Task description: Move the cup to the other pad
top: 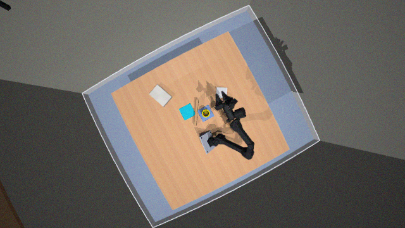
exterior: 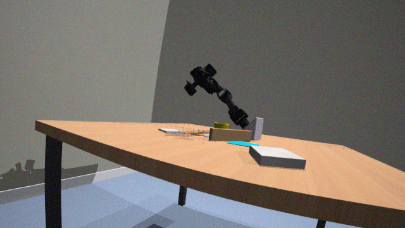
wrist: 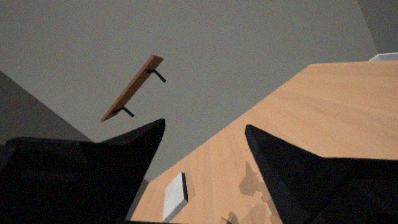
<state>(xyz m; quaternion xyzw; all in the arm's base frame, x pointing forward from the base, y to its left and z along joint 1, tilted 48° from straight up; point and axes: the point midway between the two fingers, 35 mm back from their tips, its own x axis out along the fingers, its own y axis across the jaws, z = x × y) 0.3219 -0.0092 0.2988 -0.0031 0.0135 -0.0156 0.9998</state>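
Right now my gripper tip is 9 cm past the yellow cup, 14 cm to the right of it and 25 cm above it. The rest, counted from my gripper tip: low wooden block (4 cm behind, 22 cm to the left, 27 cm below); blue pad (9 cm behind, 14 cm to the left, 29 cm below); thin white square (1 cm ahead, 8 cm to the right, 28 cm below).
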